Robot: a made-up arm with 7 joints.
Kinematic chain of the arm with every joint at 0, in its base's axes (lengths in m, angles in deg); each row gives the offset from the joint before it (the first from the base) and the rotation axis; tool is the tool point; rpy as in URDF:
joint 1: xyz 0.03 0 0.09 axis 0 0.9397 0.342
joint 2: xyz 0 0.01 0.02 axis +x
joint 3: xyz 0.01 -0.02 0 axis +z
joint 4: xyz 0.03 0 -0.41 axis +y
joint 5: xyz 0 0.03 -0.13 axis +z
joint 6: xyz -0.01 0.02 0 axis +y
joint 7: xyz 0.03 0 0.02 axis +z
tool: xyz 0.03 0 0.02 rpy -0.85 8.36 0.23
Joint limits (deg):
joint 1: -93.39..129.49
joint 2: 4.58..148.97
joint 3: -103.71..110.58
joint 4: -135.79..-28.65
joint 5: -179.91..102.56
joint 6: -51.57..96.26
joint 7: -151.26..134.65
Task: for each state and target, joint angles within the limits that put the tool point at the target. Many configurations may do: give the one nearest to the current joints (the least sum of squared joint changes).
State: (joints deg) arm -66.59 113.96 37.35 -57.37 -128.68 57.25 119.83
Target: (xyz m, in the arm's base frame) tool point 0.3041 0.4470 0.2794
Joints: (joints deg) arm -69.85 80.47 26.66 -28.65 -140.88 81.29 99.59
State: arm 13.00 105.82 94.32 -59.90 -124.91 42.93 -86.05
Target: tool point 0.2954 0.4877 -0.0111
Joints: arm -42.15 60.70 80.57 -29.45 -128.56 68.01 -67.87
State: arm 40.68 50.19 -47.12 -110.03 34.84 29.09 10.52
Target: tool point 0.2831 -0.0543 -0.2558
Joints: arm -11.43 8.62 -54.09 -86.43 44.26 46.60 13.61
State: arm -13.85 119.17 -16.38 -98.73 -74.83 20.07 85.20
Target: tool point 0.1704 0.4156 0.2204
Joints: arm -6.71 117.04 -29.71 -65.72 -88.88 26.96 80.31
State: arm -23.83 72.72 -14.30 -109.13 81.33 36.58 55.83
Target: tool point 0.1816 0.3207 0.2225
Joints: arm -26.14 85.23 -0.29 -135.79 65.46 38.36 49.46
